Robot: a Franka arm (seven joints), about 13 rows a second.
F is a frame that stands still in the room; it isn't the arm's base.
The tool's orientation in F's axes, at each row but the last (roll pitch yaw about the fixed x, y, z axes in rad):
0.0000 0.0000 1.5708
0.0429 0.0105 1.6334
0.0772 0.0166 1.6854
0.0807 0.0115 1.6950
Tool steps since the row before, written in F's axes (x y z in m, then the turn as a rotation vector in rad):
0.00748 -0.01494 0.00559 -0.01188 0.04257 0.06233
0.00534 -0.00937 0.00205 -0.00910 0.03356 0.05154
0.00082 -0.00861 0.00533 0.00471 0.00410 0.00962
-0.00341 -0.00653 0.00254 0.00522 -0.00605 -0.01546
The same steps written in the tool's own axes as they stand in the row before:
-0.01494 -0.00748 0.00559 0.04257 0.01188 0.06233
-0.00971 -0.00466 0.00215 0.03352 0.00920 0.05155
-0.00873 0.00057 0.00516 0.00337 -0.00439 0.01005
-0.00609 0.00438 0.00212 -0.00647 -0.00567 -0.01513

